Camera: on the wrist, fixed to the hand. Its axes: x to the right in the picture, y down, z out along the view.
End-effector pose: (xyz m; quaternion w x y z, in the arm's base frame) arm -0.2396 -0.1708 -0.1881 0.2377 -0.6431 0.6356 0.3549
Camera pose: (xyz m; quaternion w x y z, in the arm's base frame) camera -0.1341 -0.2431 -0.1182 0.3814 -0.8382 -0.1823 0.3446
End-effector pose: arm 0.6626 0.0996 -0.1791 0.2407 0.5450 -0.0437 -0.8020
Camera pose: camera 0.7396 0.2048 -0.2443 0.2906 -0.1519 -0.4957 0.8042
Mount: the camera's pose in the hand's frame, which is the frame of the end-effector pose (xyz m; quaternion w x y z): -0.0124 -0.0882 -0.1154 0.6361 -0.2377 -0.2099 -0.7034
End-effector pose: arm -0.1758 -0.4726 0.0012 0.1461 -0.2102 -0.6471 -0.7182
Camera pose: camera -0.2205 -0.5771 -0.0900 0.5980 -0.1360 0.4194 0.6693
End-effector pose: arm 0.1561 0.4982 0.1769 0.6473 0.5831 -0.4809 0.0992
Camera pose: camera 0.2690 0.5752 0.1260 0.5192 0.5761 -0.0552 -0.6289
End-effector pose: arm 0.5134 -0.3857 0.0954 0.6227 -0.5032 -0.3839 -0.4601
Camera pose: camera 0.4270 -0.5027 0.0849 0.1277 0.2946 0.6195 0.7163
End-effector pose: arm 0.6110 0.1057 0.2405 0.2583 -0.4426 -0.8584 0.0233
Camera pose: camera 0.6045 0.0208 0.3588 0.1047 -0.2658 0.9171 0.2780
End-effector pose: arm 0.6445 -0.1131 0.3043 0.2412 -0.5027 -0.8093 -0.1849
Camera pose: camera 0.5932 -0.2222 0.3862 0.2660 -0.1534 0.8751 0.3741
